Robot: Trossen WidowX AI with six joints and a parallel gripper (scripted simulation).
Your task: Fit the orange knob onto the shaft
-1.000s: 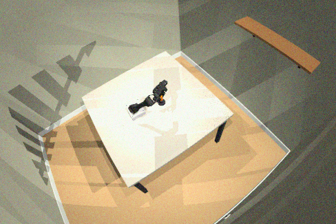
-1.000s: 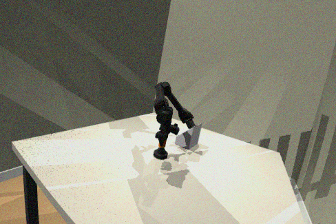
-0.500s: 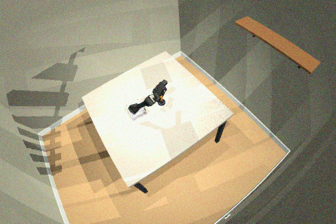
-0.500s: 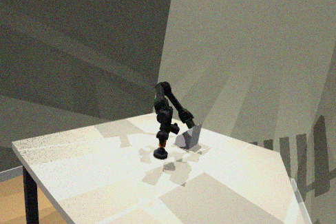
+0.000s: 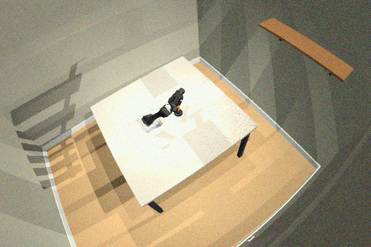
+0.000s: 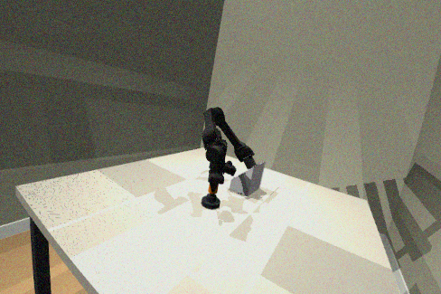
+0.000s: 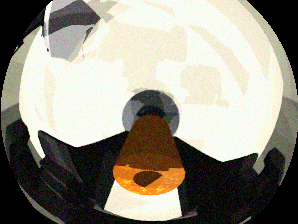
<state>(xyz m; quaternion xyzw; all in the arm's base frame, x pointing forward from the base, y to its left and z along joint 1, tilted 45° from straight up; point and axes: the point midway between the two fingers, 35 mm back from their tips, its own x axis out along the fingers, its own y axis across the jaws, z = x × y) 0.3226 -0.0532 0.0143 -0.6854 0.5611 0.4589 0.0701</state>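
The orange knob is 2 cm above my gripper tip. Round my gripper tip: dark round pedestal: 4 cm below.
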